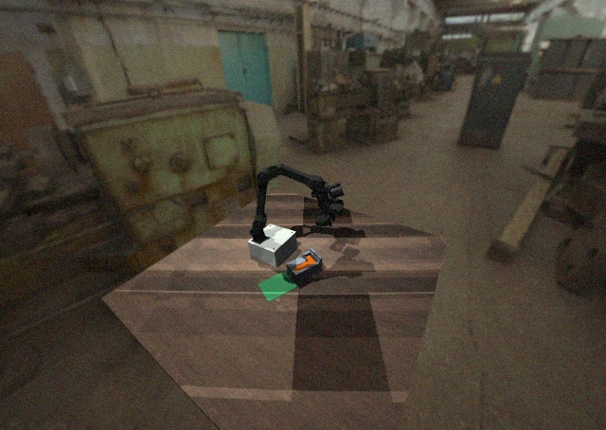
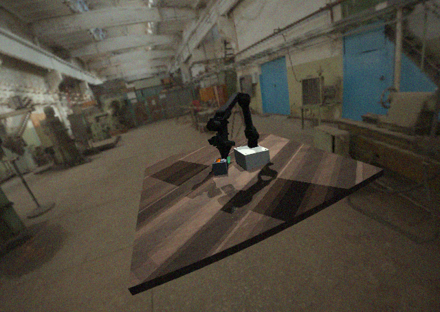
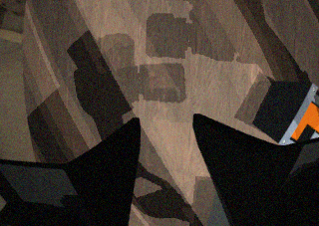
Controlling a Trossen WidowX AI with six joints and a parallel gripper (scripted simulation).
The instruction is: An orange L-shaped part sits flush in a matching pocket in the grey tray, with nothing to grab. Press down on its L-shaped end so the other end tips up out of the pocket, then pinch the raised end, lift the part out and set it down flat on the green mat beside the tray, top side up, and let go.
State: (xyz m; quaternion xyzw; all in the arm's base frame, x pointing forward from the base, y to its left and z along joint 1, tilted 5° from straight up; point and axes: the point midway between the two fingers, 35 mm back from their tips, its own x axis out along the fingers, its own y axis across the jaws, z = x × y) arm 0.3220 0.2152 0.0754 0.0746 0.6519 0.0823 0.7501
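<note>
My gripper tip is 220 mm to the left of the orange L-shaped part, 120 mm above it and 40 mm past it. The rest, counted from my gripper tip: green mat: 360 mm to the right, 180 mm below, 110 mm behind.
</note>
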